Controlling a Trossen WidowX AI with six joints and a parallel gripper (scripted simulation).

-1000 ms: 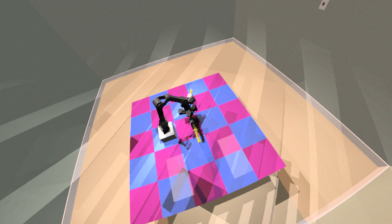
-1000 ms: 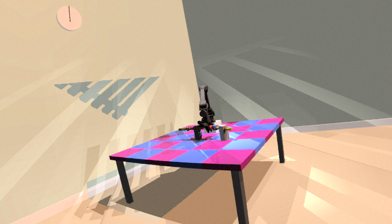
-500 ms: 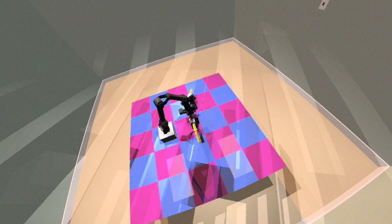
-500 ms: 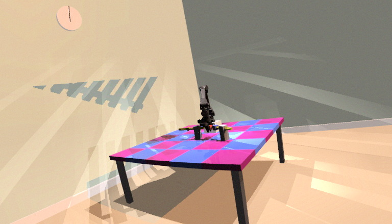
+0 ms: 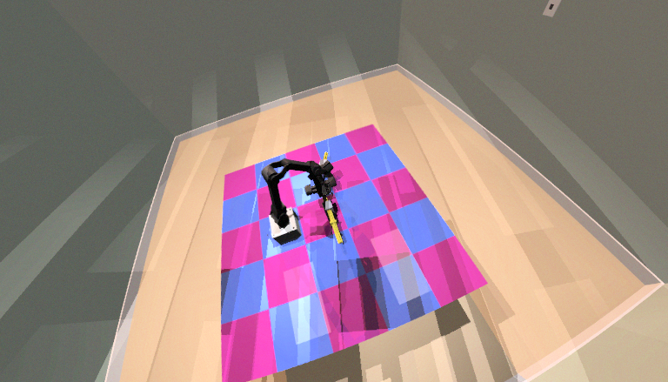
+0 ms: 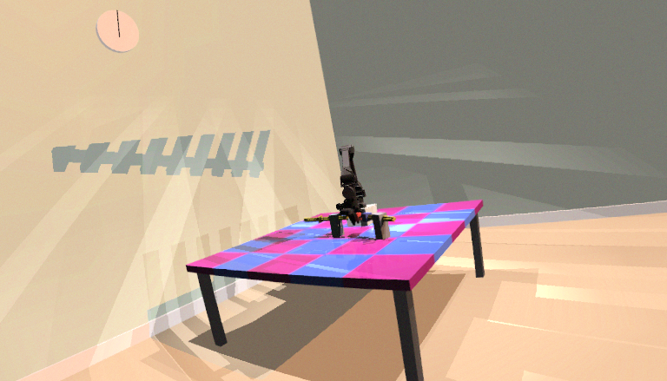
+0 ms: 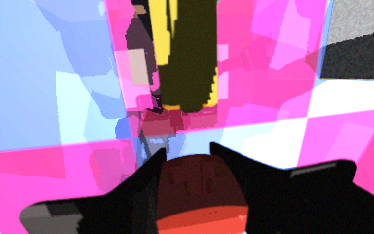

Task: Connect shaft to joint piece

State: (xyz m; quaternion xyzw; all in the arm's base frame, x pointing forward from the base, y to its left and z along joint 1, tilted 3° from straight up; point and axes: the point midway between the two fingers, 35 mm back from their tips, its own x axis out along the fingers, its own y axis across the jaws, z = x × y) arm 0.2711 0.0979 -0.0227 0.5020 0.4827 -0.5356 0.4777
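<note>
The red-orange joint piece is 2 cm to the left of my gripper tip and 4 cm above it.
</note>
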